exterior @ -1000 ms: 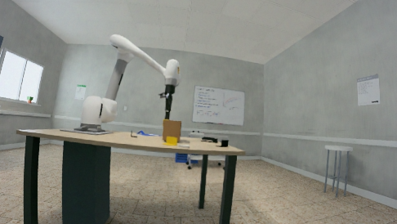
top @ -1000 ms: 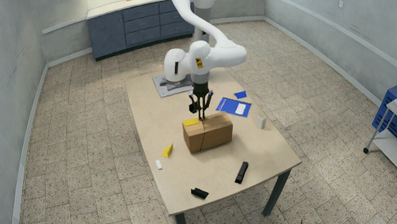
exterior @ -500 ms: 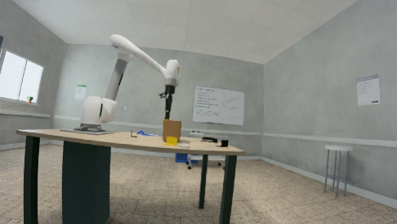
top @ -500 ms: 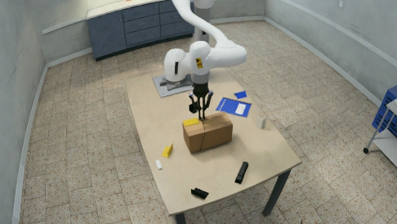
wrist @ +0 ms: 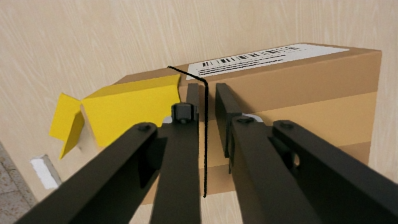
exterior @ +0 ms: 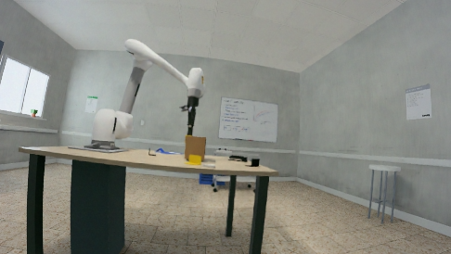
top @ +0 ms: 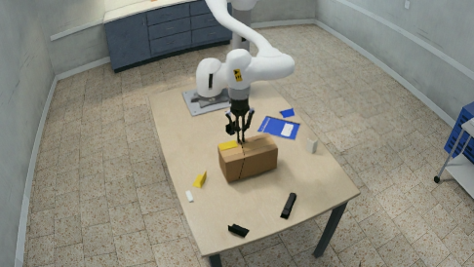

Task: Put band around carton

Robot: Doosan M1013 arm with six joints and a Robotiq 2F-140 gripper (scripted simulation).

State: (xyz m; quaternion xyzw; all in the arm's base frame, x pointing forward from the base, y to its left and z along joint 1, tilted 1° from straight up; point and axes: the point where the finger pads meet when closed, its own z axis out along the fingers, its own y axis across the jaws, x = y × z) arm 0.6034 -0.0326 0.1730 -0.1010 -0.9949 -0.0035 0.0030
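My hand is 11 cm above the brown carton, 5 cm short of it and 2 cm to the right of it. From my hand the other things lie so: white block (30 cm to the right, 18 cm below, 12 cm ahead); then blue folder (30 cm to the left, 18 cm below, 17 cm behind).
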